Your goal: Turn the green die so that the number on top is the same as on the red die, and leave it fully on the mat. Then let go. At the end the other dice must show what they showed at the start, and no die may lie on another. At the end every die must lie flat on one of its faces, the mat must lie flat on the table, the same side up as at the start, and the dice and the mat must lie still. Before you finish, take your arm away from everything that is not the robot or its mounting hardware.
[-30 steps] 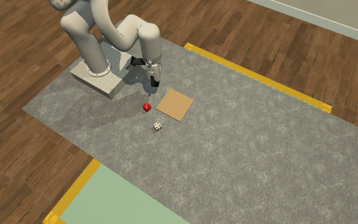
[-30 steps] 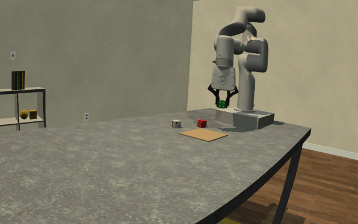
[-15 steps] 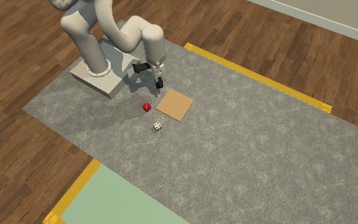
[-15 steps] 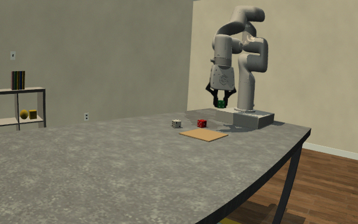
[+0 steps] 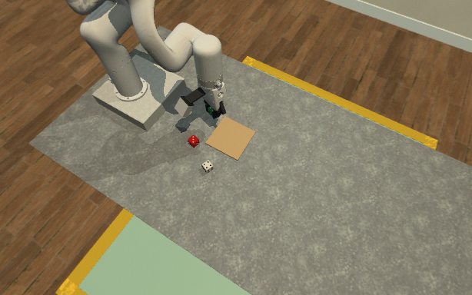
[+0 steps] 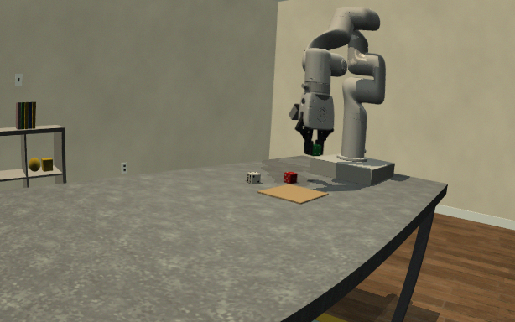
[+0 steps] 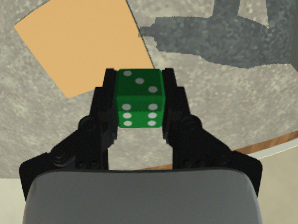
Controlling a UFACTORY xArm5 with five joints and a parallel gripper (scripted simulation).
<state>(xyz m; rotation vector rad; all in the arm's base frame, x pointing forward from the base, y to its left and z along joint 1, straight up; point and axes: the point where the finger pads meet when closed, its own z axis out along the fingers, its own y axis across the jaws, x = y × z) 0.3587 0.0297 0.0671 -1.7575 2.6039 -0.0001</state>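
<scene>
The tan mat is 120 mm below my hand, 70 mm ahead of it and 10 mm to the right of it. From my hand the other things lie so: red die (110 mm below, 90 mm to the right, 40 mm behind); then green die (10 mm below); then white die (160 mm to the right, 110 mm below, 60 mm ahead).
</scene>
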